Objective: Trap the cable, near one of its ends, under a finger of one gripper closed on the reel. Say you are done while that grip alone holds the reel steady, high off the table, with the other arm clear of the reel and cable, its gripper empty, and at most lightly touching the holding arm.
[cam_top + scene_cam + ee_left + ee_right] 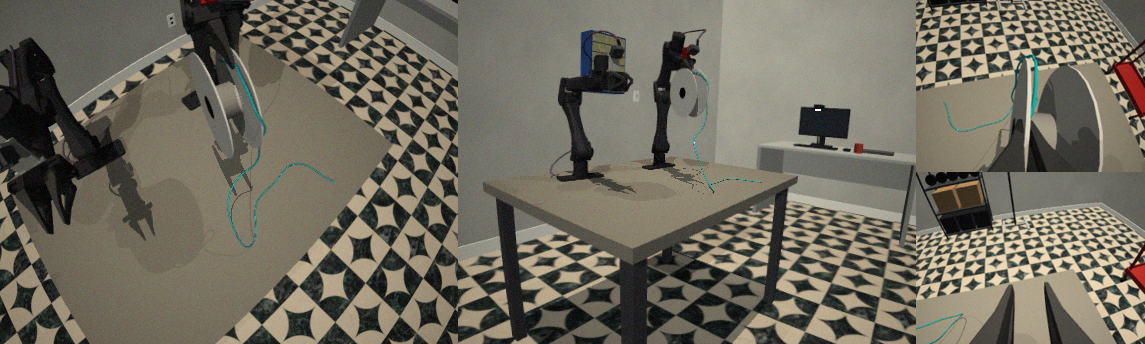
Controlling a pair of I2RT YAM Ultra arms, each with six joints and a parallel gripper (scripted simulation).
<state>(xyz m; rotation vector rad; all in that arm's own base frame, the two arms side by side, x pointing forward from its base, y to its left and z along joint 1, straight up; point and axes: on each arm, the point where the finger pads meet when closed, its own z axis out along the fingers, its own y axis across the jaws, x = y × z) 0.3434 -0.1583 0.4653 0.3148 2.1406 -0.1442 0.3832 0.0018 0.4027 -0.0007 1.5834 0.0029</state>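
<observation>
My left gripper is now 20 mm to the left of the white reel and 80 mm above it.
</observation>
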